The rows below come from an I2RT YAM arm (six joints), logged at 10 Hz.
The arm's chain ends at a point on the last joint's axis. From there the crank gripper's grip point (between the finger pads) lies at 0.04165 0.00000 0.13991 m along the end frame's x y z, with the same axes.
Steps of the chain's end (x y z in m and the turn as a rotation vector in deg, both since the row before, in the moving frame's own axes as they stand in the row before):
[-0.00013, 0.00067, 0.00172, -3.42, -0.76, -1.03]
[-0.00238, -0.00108, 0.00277, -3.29, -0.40, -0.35]
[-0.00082, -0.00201, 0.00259, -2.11, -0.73, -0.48]
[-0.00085, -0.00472, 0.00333, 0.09, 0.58, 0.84]
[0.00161, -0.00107, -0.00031, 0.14, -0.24, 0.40]
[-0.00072, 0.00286, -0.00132, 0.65, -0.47, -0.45]
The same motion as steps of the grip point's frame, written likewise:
[-0.00192, 0.00830, 0.00203, -3.42, -0.76, -1.03]
[-0.00333, 0.00671, 0.00283, -3.29, -0.40, -0.35]
[-0.00259, 0.00281, 0.00302, -2.11, -0.73, -0.48]
[0.00056, -0.00432, 0.00290, 0.09, 0.58, 0.84]
[0.00102, -0.00112, -0.00014, 0.14, -0.24, 0.40]
[-0.00188, 0.00095, -0.00099, 0.65, -0.47, -0.45]

